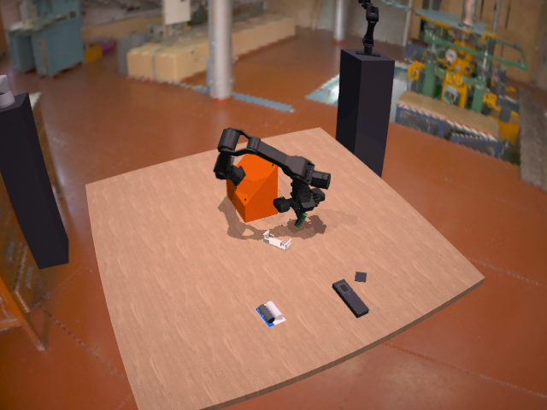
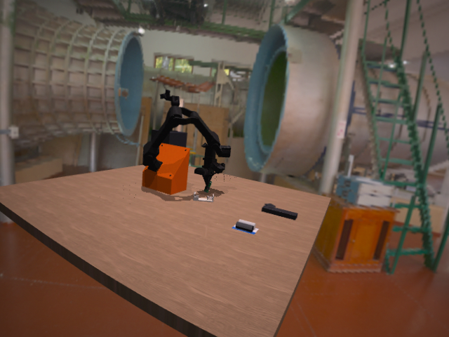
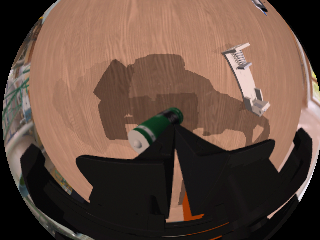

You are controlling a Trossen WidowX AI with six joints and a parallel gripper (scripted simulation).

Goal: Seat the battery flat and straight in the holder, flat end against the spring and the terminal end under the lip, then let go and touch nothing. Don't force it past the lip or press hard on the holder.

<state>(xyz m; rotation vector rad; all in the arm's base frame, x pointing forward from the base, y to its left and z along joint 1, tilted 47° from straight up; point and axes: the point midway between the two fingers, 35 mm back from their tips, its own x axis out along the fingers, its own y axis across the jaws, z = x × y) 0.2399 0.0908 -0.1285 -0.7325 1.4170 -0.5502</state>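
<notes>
Now: the battery 10 mm to the left of my gripper tip and 10 mm below it. Also, from my gripper tip: battery door: 330 mm ahead, 100 mm to the left, 40 mm below; then black remote: 410 mm ahead, 30 mm below, 10 mm to the left.
</notes>
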